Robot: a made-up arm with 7 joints.
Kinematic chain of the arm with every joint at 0, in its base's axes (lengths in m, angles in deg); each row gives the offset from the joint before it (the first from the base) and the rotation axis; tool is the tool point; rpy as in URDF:
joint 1: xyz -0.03 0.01 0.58 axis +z
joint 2: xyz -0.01 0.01 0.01 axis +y
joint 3: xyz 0 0 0.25 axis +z
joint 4: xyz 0.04 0 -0.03 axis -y
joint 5: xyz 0.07 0 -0.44 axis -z
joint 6: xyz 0 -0.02 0.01 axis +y
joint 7: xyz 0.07 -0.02 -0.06 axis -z
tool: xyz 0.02 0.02 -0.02 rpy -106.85 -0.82 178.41
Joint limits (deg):
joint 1: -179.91..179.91
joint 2: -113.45..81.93
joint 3: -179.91..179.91
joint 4: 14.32..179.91
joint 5: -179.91..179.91
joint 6: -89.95..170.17
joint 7: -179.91..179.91
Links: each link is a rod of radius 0.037 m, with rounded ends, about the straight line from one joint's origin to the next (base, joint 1, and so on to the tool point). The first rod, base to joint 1, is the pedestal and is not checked.
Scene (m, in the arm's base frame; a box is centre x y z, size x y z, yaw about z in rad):
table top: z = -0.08
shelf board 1: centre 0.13 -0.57 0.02 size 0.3 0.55 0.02 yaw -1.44
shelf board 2: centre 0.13 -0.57 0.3 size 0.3 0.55 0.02 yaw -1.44
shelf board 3: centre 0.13 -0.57 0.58 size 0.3 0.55 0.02 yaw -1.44
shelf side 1: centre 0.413 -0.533 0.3 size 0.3 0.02 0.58 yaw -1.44
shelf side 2: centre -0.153 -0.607 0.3 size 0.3 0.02 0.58 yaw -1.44
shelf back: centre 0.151 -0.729 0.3 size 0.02 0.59 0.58 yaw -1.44
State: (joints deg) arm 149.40 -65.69 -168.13 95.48 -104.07 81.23 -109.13
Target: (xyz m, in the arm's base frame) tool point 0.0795 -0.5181 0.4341
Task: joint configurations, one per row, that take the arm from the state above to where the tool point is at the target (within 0.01 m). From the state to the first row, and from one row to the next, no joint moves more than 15 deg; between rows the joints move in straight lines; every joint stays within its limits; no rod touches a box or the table.
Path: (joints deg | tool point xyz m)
1: 150.71 -55.51 -165.38 84.02 -104.69 85.05 -122.29 | 0.4789 -0.2059 0.3194
2: 152.02 -45.33 -162.64 72.57 -105.31 88.88 -135.44 | 0.4723 -0.1600 0.3580
3: 153.33 -35.15 -159.89 61.11 -105.93 92.70 -148.60 | 0.4560 -0.1158 0.3907
4: 154.65 -24.98 -157.15 49.66 -106.56 96.53 -161.76 | 0.4306 -0.0768 0.4154
5: 155.96 -14.80 -154.40 38.20 -107.18 100.35 -174.91 | 0.3973 -0.0463 0.4314
6: 147.11 -19.26 -159.50 45.26 -104.67 100.45 -161.76 | 0.3917 -0.1586 0.4358
7: 138.26 -23.72 -164.61 52.32 -102.17 100.55 -148.61 | 0.3543 -0.2708 0.4370
8: 129.41 -28.18 -169.71 59.38 -99.67 100.64 -135.46 | 0.2867 -0.3730 0.4363
9: 120.56 -32.65 -174.81 66.44 -97.17 100.74 -122.31 | 0.1930 -0.4574 0.4348
10: 111.71 -37.11 -179.91 73.50 -94.67 100.84 -109.15 | 0.0795 -0.5181 0.4341

